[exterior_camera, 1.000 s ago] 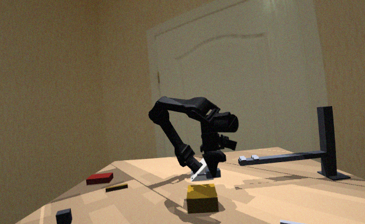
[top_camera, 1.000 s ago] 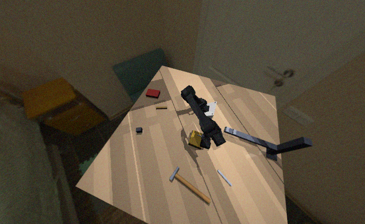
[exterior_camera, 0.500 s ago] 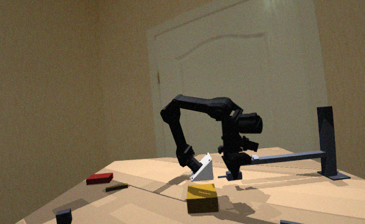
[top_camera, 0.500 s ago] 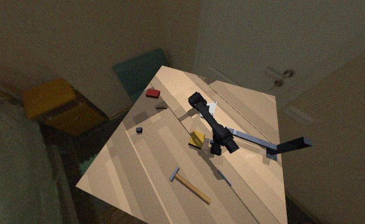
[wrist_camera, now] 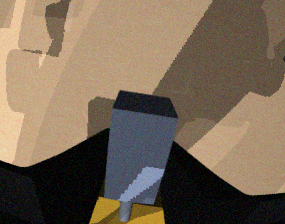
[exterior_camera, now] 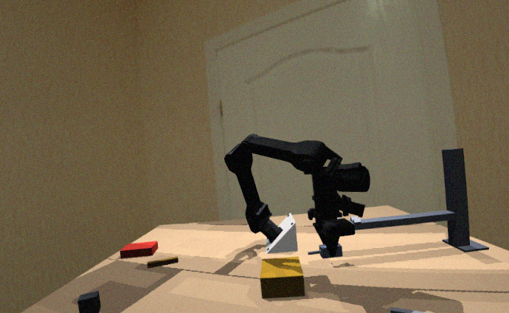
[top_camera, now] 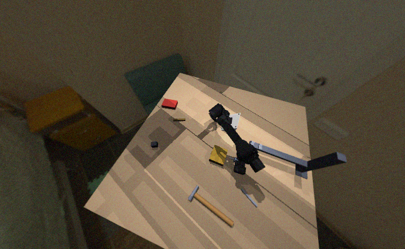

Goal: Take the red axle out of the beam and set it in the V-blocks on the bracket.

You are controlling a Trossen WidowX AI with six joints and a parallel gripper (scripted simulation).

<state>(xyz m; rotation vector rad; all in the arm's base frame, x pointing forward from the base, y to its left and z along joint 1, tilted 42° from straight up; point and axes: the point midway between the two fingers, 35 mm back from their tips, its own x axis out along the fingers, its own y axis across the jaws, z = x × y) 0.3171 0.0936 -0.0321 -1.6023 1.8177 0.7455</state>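
Right now the yellow beam is 20 mm behind my gripper tip, 120 mm to the right of it and 50 mm below it. The rest, counted from my gripper tip: blue-grey block 20 mm to the right, 10 mm above; olive stick 250 mm behind, 490 mm to the right, 70 mm below; grey rod 190 mm ahead, 110 mm to the left, 70 mm below.
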